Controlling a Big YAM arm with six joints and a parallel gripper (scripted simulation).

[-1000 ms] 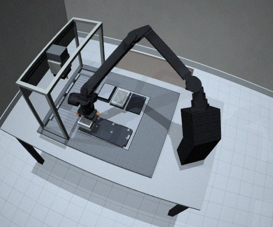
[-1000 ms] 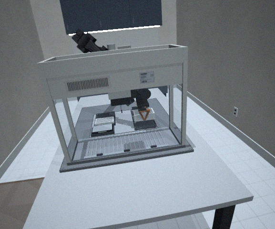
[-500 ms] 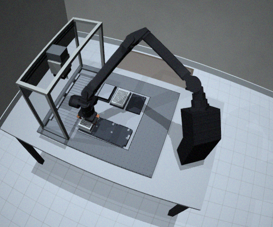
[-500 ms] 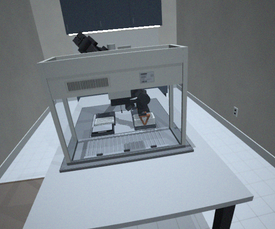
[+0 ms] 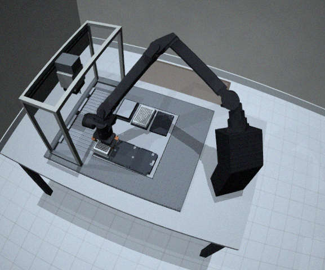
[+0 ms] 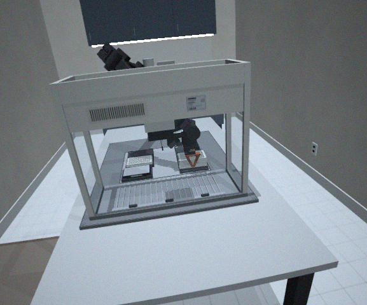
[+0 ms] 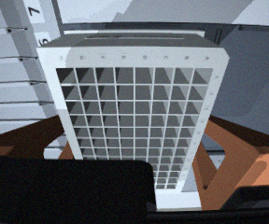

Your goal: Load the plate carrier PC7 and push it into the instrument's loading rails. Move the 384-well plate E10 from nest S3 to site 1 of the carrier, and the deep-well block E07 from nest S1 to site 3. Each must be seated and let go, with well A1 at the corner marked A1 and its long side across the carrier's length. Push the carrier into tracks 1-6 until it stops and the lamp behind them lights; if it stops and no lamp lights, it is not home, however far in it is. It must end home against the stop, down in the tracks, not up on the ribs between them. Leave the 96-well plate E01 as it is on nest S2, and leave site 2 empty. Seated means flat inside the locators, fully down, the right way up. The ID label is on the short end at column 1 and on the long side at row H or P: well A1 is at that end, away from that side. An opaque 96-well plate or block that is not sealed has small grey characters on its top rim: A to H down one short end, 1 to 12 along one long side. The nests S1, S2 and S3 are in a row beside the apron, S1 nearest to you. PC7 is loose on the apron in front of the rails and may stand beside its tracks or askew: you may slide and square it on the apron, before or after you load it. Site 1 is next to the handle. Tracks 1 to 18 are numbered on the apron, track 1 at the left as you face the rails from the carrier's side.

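Now: hand 26 cm to the left of the dark nest S3, 3 cm above it and 2 cm past it. Also, from my hand: nest S1: 24 cm behind, 23 cm to the right, 3 cm below; dark carrier PC7: 10 cm behind, 2 cm below, 1 cm to the left.
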